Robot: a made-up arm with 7 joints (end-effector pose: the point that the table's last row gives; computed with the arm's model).
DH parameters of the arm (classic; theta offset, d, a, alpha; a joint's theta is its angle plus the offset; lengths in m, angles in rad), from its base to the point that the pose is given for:
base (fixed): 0 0 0 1.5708
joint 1: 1.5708 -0.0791 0 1.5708
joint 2: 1.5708 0 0 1.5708
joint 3: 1.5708 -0.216 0 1.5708
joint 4: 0 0 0 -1.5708
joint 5: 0 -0.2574 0 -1.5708
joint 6: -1.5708 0 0 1.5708
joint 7: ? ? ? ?
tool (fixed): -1.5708 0 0 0
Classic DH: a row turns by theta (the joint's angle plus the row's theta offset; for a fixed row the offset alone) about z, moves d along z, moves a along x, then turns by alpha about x.
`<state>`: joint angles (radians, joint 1 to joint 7).
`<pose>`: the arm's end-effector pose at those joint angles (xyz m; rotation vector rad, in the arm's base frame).
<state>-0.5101 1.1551 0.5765 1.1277 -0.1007 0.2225 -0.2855</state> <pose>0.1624 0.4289 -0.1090 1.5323 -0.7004 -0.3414</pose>
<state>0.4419 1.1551 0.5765 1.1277 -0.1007 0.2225 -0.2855</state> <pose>0.1830 0.4289 0.0691 1.6628 -1.4251 0.4366</pose>
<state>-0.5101 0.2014 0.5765 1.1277 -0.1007 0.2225 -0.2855</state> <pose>0.0264 0.2686 -0.3521 0.8482 -0.3811 0.2836</pose>
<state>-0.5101 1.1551 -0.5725 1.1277 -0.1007 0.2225 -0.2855</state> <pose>0.0500 0.3268 -0.3110 0.7948 -0.1751 -1.2128</pose>
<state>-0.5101 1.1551 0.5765 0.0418 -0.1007 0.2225 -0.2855</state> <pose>-0.0828 0.5143 -0.1665 1.4735 0.3722 0.1873</pose>
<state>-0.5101 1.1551 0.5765 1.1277 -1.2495 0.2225 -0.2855</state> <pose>0.1624 0.4289 -0.1090 2.0248 -0.0811 -1.3557</pose>
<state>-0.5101 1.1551 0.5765 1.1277 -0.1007 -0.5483 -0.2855</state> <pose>0.1624 0.4289 -0.1090 1.2976 -1.4281 -0.7559</pose>
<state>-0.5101 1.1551 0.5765 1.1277 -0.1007 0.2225 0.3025</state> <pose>0.1624 0.4289 -0.1090 0.9732 -0.5361 -0.4969</pose>
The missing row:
joint 7: 1.5708 0 0 1.5708
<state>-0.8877 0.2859 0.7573 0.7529 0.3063 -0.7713 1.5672</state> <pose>-0.1933 0.3090 -0.3222 -0.5364 -0.7554 -0.3512</pose>
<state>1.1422 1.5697 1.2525 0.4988 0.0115 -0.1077 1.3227</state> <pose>-0.0899 0.5213 0.0835 0.8401 -2.3754 0.0029</pose>
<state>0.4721 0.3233 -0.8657 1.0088 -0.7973 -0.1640 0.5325</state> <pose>0.3020 0.0340 -0.2810 0.1603 -0.8194 -1.9883</pose>
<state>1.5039 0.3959 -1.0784 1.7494 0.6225 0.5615 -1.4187</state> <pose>0.2506 -0.0612 0.1032 0.6974 -2.3258 0.2698</pose>
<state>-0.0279 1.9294 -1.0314 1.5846 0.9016 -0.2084 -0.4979</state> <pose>0.1285 0.3555 -0.1359 0.8715 -0.7723 -0.6595</pose>
